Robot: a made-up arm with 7 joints.
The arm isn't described. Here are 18 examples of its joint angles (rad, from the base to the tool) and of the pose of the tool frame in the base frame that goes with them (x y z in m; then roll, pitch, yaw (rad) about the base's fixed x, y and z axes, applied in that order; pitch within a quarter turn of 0, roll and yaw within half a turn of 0).
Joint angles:
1: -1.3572 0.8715 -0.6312 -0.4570 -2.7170 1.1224 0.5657
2: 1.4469 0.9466 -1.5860 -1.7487 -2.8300 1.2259 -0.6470
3: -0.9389 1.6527 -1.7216 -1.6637 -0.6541 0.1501 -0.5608
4: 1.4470 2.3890 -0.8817 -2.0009 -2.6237 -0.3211 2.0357
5: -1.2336 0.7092 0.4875 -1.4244 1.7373 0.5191 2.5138
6: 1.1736 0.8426 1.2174 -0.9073 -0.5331 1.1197 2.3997
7: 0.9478 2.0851 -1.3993 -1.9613 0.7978 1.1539 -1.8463
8: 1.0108 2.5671 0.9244 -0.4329 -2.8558 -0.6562 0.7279
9: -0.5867 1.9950 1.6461 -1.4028 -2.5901 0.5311 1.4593
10: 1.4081 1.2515 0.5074 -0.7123 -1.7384 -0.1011 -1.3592
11: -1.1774 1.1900 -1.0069 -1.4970 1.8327 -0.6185 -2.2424
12: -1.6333 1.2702 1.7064 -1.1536 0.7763 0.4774 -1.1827
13: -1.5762 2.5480 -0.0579 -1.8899 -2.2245 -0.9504 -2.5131
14: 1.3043 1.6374 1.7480 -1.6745 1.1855 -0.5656 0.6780
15: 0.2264 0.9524 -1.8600 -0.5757 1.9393 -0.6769 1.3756
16: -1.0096 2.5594 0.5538 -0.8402 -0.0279 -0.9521 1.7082
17: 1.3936 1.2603 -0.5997 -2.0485 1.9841 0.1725 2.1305
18: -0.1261 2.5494 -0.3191 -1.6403 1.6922 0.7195 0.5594
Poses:
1: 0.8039 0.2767 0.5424 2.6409 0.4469 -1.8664
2: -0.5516 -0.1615 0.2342 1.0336 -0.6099 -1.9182
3: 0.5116 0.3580 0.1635 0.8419 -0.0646 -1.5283
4: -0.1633 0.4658 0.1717 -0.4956 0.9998 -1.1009
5: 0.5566 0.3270 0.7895 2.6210 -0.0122 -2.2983
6: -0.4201 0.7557 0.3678 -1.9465 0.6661 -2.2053
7: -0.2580 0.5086 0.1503 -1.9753 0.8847 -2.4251
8: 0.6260 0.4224 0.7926 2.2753 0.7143 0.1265
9: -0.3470 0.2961 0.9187 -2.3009 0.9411 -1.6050
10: -0.2511 0.8070 0.2983 -1.0213 0.8244 -2.5072
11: 0.7283 0.1301 0.4403 2.7030 -0.8493 -2.9932
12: 0.1100 0.7840 0.5691 -2.7940 0.9708 2.2049
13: -0.1447 0.0358 0.8973 -2.5844 -0.0507 2.4180
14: 0.3116 0.4546 0.7420 -2.4462 -0.2765 1.3415
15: -0.2249 0.5296 -0.2878 -0.5084 0.2171 2.9283
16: -0.3865 0.2258 1.0702 2.9174 -0.8533 2.1601
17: -0.2826 0.2129 -0.0635 -0.1372 -0.5299 -1.4083
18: 0.4607 0.3370 0.7029 -0.9619 -0.4234 2.0915
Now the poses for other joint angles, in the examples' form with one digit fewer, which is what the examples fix.
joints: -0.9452 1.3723 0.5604 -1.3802 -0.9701 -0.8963 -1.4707
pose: 0.204 0.455 0.896 2.665 0.837 -1.451
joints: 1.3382 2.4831 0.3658 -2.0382 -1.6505 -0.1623 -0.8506
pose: 0.369 0.133 0.074 0.112 0.131 3.027
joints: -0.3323 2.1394 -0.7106 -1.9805 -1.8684 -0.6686 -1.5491
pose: 0.430 0.260 0.386 -0.644 0.238 2.474
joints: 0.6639 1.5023 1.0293 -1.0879 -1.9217 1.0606 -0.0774
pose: 0.209 0.689 0.603 3.016 0.162 -0.666
